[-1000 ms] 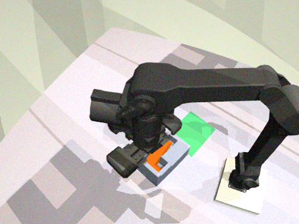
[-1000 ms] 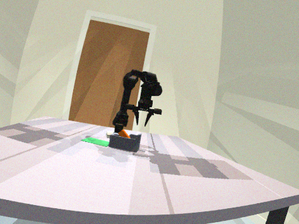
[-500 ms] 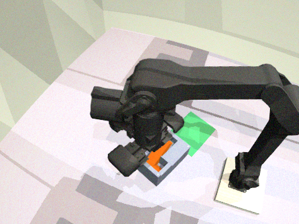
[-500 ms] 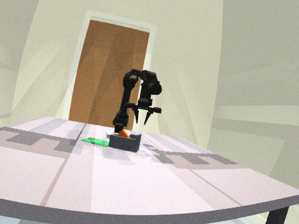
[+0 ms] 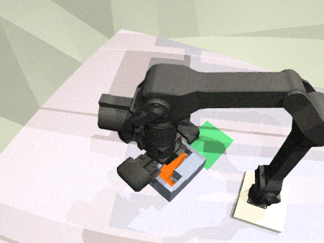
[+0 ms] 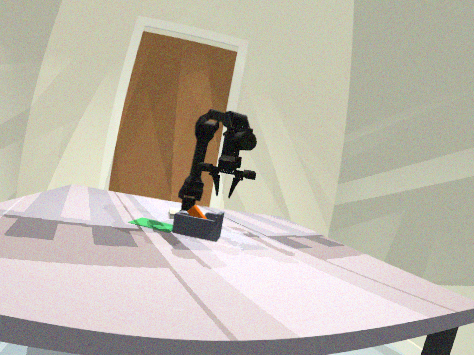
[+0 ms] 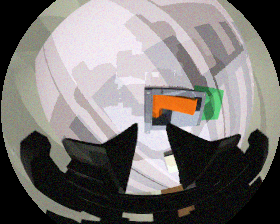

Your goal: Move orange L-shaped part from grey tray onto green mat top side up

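My gripper tip is 20 mm past the orange L-shaped part, 40 mm to the left of it and 100 mm above it. From my gripper tip the other things lie so: green mat: 80 mm behind, 210 mm to the right, 160 mm below.
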